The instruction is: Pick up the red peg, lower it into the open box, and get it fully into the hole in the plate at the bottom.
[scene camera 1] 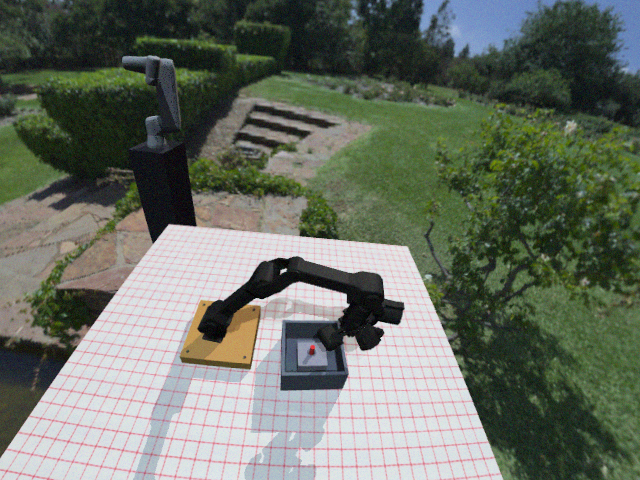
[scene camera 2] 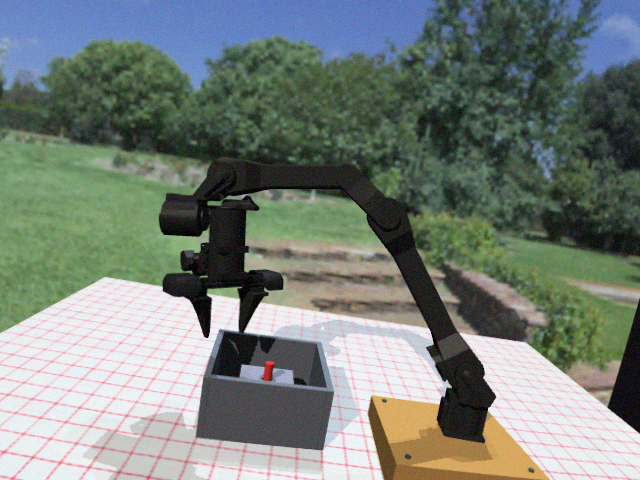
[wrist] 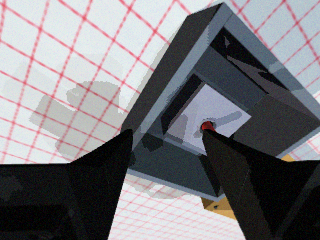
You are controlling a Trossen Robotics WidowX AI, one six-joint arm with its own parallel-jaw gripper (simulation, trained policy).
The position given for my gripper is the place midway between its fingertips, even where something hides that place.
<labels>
my gripper: scene camera 1 340,340; scene camera 2 224,335; wrist 168,134
</labels>
